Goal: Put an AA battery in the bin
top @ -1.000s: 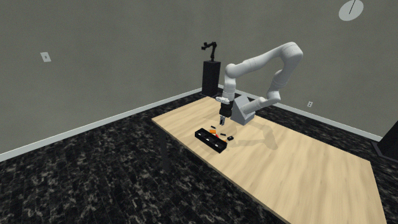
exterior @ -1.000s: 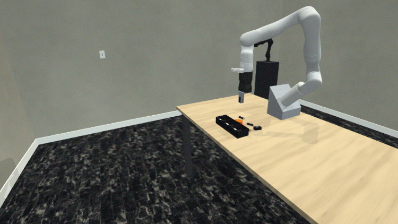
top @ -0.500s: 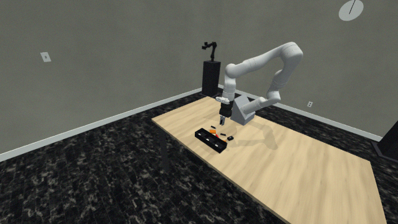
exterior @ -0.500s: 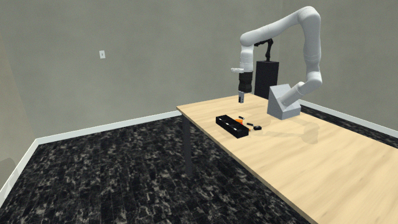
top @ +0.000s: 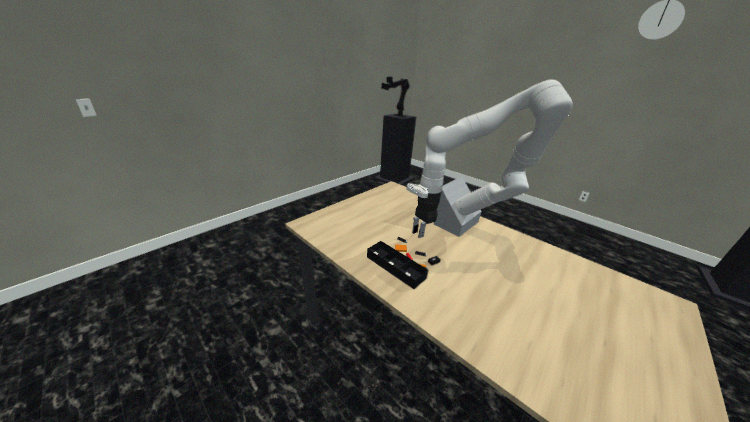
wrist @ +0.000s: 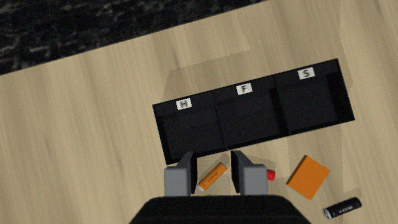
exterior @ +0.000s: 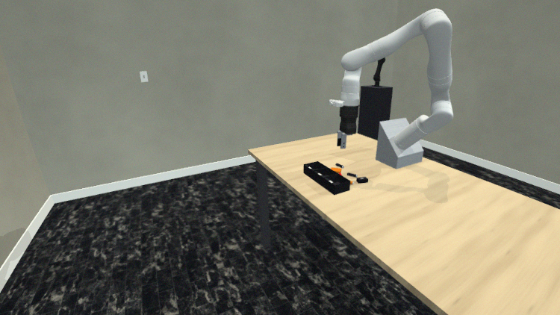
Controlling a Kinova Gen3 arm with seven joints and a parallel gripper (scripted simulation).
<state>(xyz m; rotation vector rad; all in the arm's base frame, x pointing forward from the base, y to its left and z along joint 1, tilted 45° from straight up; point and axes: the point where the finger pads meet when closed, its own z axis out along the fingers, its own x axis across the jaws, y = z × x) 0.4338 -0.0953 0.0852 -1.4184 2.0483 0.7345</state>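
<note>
My gripper is now 11 cm past the short dark stick, 2 cm to the left of it and 19 cm above it. From my hand the other things lie so: red AA battery 6 cm behind, 5 cm to the right, 19 cm below; orange AA battery 4 cm behind, 2 cm to the left, 19 cm below; black bin marked S 3 cm ahead, 6 cm to the right, 17 cm below.
</note>
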